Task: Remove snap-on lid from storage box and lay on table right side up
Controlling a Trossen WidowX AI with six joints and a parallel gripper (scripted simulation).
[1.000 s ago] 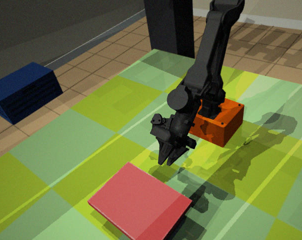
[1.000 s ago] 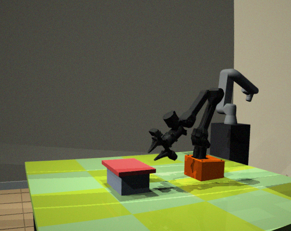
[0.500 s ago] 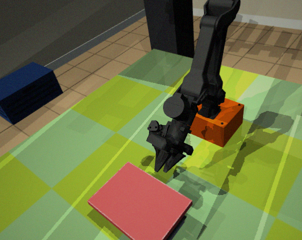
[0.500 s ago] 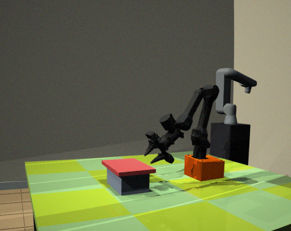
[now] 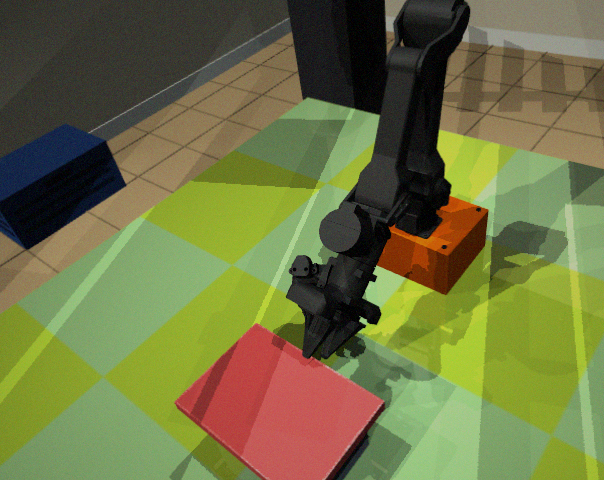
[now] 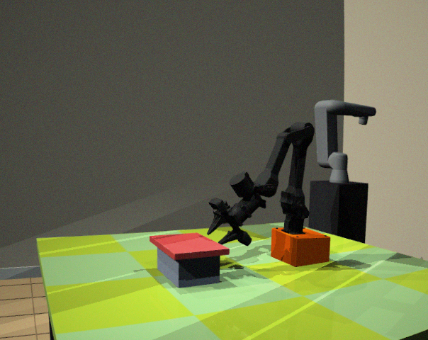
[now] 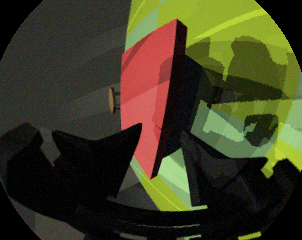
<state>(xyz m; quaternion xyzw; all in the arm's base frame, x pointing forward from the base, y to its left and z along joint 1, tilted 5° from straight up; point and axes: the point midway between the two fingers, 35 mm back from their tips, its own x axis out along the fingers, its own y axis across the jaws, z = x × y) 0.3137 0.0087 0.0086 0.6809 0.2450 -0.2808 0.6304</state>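
The red lid is 90 mm ahead of my gripper tip. The rest, counted from my gripper tip: grey-blue storage box: 90 mm ahead, 60 mm below.
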